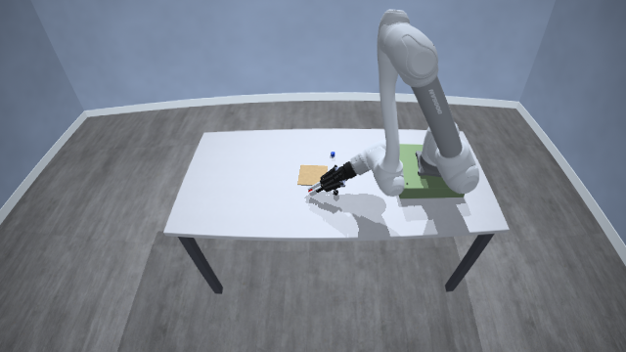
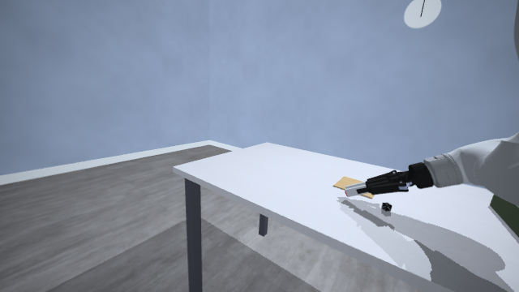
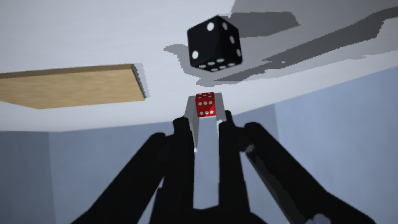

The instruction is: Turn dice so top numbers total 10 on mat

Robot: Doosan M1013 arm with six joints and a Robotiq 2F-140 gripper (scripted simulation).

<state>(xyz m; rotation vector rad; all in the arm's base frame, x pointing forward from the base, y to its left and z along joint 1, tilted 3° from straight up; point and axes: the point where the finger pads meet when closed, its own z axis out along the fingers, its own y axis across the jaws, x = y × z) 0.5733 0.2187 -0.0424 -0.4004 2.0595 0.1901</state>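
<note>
The black die is 90 mm behind my hand, 30 mm below it and 20 mm to the right of it. From my hand the other things lie so: blue die (290 mm to the right, 50 mm behind, 30 mm below); tan mat (130 mm to the right, 40 mm below, 40 mm ahead); red die (20 mm below, 20 mm ahead, 10 mm to the left).
</note>
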